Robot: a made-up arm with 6 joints. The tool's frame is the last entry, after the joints.
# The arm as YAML. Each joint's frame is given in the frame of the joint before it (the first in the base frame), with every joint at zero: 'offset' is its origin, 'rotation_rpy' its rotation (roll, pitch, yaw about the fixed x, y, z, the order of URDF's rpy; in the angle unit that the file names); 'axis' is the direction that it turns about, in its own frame. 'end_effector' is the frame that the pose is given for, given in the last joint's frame.
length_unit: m
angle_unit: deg
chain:
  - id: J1
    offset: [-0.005, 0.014, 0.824]
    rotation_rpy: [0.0, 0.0, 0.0]
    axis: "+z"
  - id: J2
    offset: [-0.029, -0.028, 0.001]
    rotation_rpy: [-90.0, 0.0, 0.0]
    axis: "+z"
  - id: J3
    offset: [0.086, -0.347, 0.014]
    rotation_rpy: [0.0, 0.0, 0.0]
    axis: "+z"
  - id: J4
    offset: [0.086, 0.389, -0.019]
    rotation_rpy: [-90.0, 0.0, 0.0]
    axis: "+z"
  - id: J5
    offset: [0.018, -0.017, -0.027]
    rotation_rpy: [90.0, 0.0, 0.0]
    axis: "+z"
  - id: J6
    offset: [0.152, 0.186, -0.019]
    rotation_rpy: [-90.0, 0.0, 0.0]
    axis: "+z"
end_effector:
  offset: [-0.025, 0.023, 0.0]
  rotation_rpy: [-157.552, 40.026, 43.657]
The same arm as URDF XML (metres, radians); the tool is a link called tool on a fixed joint. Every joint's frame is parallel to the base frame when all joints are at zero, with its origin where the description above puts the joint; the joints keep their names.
<robot name="arm">
<joint name="J1" type="continuous"><parent link="base"/><child link="link1"/><origin xyz="-0.005 0.014 0.824"/><axis xyz="0 0 1"/></joint>
<joint name="J2" type="continuous"><parent link="link1"/><child link="link2"/><origin xyz="-0.029 -0.028 0.001"/><axis xyz="0 1 0"/></joint>
<joint name="J3" type="continuous"><parent link="link2"/><child link="link3"/><origin xyz="0.086 0.014 0.347"/><axis xyz="0 1 0"/></joint>
<joint name="J4" type="continuous"><parent link="link3"/><child link="link4"/><origin xyz="0.086 -0.019 -0.389"/><axis xyz="0 0 -1"/></joint>
<joint name="J5" type="continuous"><parent link="link4"/><child link="link5"/><origin xyz="0.018 0.017 0.027"/><axis xyz="0 1 0"/></joint>
<joint name="J6" type="continuous"><parent link="link5"/><child link="link6"/><origin xyz="0.152 -0.019 -0.186"/><axis xyz="0 0 -1"/></joint>
<joint name="tool_joint" type="fixed"><parent link="link6"/><child link="tool"/><origin xyz="-0.025 -0.023 0" rpy="0.3918 -0.6986 -0.762"/></joint>
<link name="base"/>
<link name="link1"/>
<link name="link2"/>
<link name="link3"/>
<link name="link4"/>
<link name="link5"/>
<link name="link6"/>
<link name="tool"/>
</robot>

